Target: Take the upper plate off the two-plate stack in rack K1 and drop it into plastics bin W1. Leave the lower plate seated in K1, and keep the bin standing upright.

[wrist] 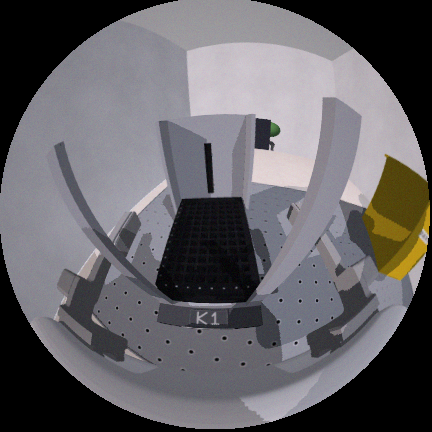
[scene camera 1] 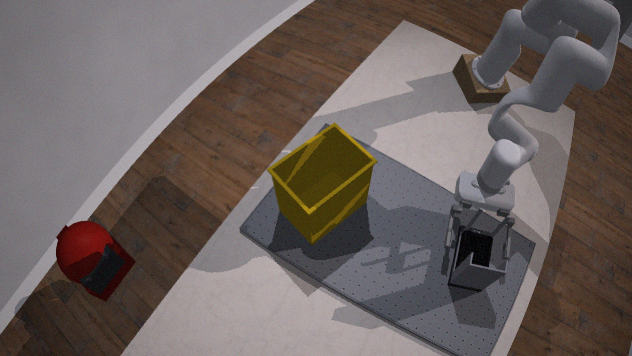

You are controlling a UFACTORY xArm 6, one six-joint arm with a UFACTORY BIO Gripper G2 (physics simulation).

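Places are measured from the arm's base along level axes (x back, y left, z down), in centimetres.
Where they show: hand at its tool point: [wrist: 212,230] [scene camera 1: 478,245]; arm's base at its link origin: [scene camera 1: 487,72].
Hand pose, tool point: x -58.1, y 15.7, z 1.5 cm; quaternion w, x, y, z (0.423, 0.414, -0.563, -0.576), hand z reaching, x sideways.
Observation:
Things, the pixels of their top centre, and the offset from my tool point. Level surfaces: height alone.
- Rack K1 at its top centre: [wrist: 194,108] [scene camera 1: 493,235] dy +0.8, dx -0.8, dz -8.3 cm
- black plate at its top centre: [wrist: 208,231] [scene camera 1: 476,256] dy +1.1, dx -1.8, dz +2.3 cm
- Yellow bin W1 at its top centre: [scene camera 1: 322,164] dy -38.6, dx -7.1, dz -11.0 cm
- perforated grey board at its surface level: dz +6.9 cm
- pale table at its surface level: dz +8.2 cm
Rack K1 [scene camera 1: 479,278] [wrist: 227,145] is grey, with tall corner walls and its K1 label on the near side in the wrist view. A black plate [scene camera 1: 475,246] [wrist: 212,245] with a grid of wells lies flat inside it. The seam between the upper and lower plate cannot be made out. My gripper [scene camera 1: 478,249] [wrist: 212,214] is wide open and empty, low over the rack. One finger stands on each side, outside the rack's corner walls, apart from the plate. Yellow bin W1 [scene camera 1: 294,206] [wrist: 397,200] stands upright, left of the rack in the scene view.
The rack and bin stand on a perforated grey board [scene camera 1: 400,295] [wrist: 310,285] on a pale table [scene camera 1: 215,310]. The rack's tall corner walls rise between my fingers. The arm base sits on a wooden block [scene camera 1: 467,82]. A red object [scene camera 1: 82,250] is beyond the table at the left.

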